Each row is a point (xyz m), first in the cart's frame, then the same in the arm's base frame.
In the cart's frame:
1: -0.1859 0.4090 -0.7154
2: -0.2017 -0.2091 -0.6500
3: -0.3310 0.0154 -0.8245
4: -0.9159 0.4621 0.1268
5: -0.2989 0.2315 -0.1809
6: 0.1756 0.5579 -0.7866
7: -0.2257 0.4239 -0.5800
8: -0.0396 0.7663 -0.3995
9: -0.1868 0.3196 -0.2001
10: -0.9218 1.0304 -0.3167
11: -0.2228 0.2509 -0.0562
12: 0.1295 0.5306 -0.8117
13: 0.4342 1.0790 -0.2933
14: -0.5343 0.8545 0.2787
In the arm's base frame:
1: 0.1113 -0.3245 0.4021
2: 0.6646 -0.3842 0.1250
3: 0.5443 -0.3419 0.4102
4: 0.1441 0.7528 0.1135
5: 0.1986 0.0424 -0.0311
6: -0.1383 -0.6272 0.3386
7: 0.0830 -0.2120 0.3204
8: -0.3335 -0.1952 0.2168
9: 0.0825 -0.0423 -0.0373
10: -0.2753 0.6028 0.6804
11: 0.1270 0.0572 -0.1591
12: -0.0916 -0.6098 0.3705
13: -0.8101 -0.4558 0.0207
14: -0.3817 0.6062 -0.0437

